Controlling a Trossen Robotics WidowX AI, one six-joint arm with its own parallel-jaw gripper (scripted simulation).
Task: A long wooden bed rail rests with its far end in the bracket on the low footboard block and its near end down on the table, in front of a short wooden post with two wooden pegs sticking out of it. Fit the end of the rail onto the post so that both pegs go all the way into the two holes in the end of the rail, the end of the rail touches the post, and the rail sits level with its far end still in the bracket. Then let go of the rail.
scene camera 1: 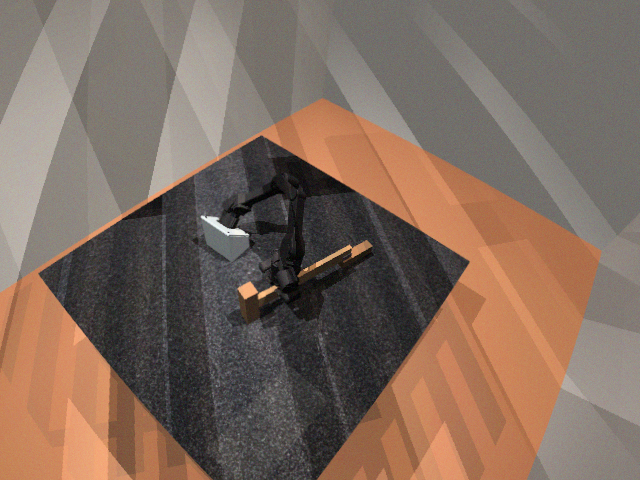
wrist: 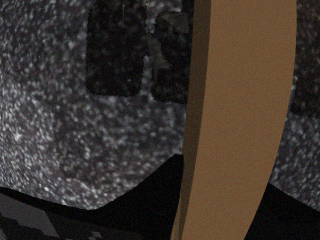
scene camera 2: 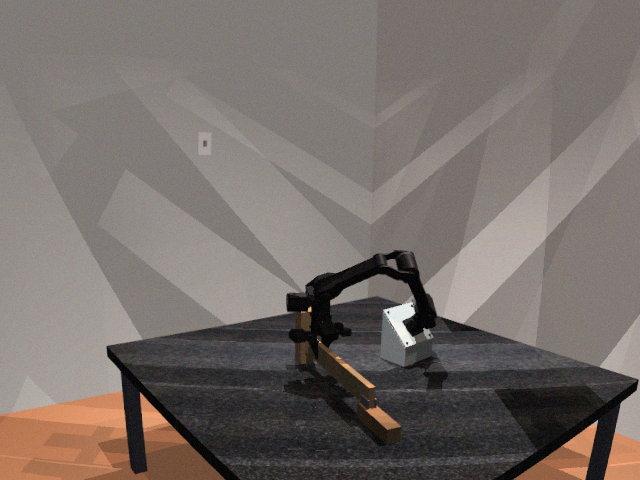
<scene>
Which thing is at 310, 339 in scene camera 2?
My gripper.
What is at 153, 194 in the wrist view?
My gripper.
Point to a wooden rail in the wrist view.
242, 66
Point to a wooden rail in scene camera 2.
At 356, 384
</scene>
